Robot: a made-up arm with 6 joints.
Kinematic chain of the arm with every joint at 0, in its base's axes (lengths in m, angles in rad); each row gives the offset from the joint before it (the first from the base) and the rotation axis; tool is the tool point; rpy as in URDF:
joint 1: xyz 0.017 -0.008 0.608 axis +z
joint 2: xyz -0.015 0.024 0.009 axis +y
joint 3: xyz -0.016 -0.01 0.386 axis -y
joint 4: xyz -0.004 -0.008 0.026 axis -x
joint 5: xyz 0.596 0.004 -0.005 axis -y
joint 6: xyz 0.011 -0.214 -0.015 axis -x
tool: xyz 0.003 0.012 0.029 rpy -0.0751 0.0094 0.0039
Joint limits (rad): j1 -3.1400..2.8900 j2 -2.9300..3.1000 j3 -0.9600..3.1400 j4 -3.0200..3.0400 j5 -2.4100..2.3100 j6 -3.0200..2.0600
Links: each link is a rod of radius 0.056 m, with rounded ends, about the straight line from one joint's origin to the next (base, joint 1, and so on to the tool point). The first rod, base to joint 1, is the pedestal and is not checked.
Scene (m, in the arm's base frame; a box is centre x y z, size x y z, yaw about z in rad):
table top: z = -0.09
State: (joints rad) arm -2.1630 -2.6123 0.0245 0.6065 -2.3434 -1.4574
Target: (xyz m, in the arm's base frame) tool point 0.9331 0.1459 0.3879
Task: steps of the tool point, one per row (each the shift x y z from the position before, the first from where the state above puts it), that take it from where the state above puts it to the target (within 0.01 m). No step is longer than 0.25 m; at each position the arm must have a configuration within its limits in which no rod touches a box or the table.
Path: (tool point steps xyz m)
1: 0.2103 -0.0683 -0.0142
2: 0.1891 -0.1290 -0.0113
3: 0.1502 -0.1821 -0.0083
4: 0.0964 -0.2225 -0.0054

